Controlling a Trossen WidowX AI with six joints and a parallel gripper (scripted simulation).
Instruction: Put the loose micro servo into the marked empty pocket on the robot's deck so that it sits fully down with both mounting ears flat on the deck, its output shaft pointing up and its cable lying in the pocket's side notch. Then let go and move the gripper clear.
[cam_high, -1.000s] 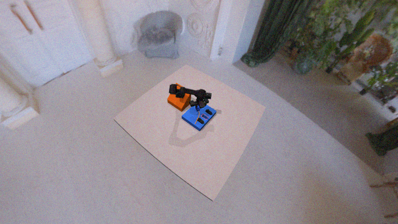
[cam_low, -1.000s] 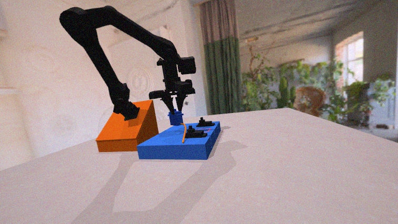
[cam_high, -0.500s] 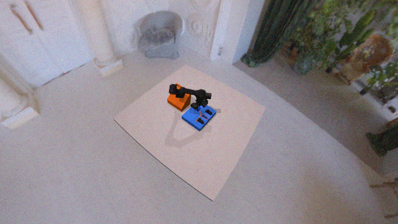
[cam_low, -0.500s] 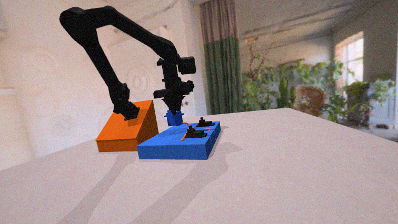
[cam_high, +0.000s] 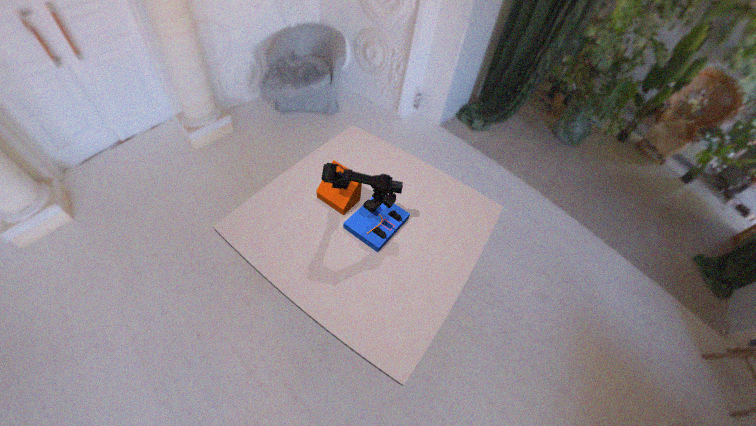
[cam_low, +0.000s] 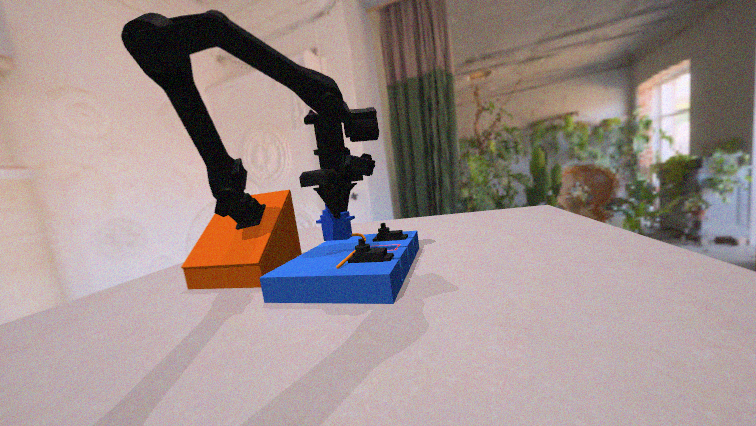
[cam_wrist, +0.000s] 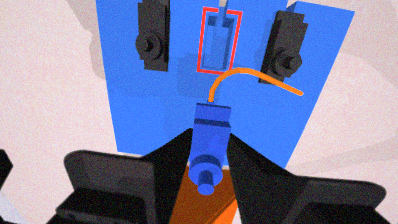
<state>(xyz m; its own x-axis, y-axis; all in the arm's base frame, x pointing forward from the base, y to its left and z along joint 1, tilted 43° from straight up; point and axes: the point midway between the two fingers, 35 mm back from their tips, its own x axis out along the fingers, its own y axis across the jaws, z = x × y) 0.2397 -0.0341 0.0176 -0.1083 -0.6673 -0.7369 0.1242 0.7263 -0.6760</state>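
Right now the blue deck is 2 cm behind my gripper tip and 10 cm below it.
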